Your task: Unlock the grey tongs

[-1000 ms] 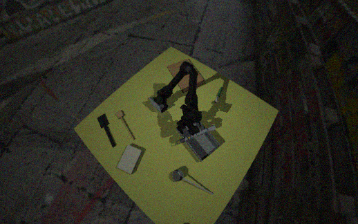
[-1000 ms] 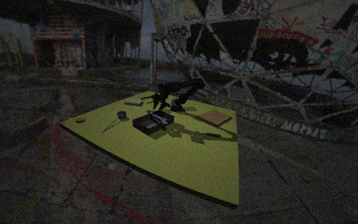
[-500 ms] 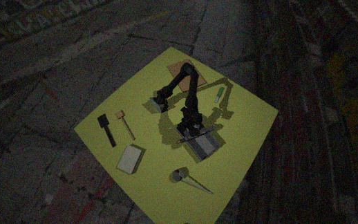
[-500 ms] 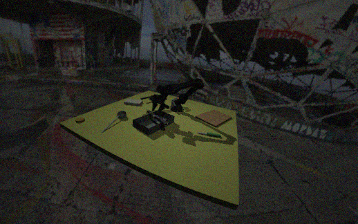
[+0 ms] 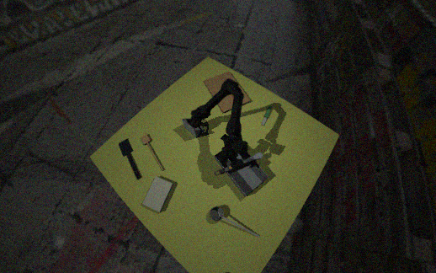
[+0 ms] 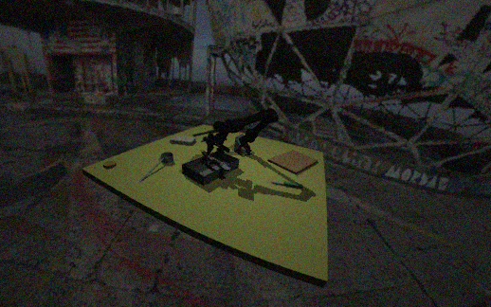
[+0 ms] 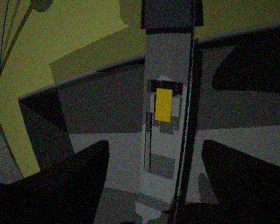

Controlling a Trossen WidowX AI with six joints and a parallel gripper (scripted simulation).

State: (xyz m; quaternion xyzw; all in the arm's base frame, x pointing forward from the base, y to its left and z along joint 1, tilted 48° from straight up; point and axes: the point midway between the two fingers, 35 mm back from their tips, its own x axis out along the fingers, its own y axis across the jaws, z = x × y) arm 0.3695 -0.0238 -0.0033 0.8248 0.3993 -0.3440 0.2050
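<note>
Right now the yellow lock piece is 20 mm to the right of my gripper tip and 10 mm behind it. From my gripper tip the other things lie so: green-handled tool (460 mm to the left, 80 mm behind, 60 mm below); roasting tin (40 mm below, 30 mm to the left, 30 mm ahead); white block (430 mm to the right, 220 mm behind, 50 mm below).
</note>
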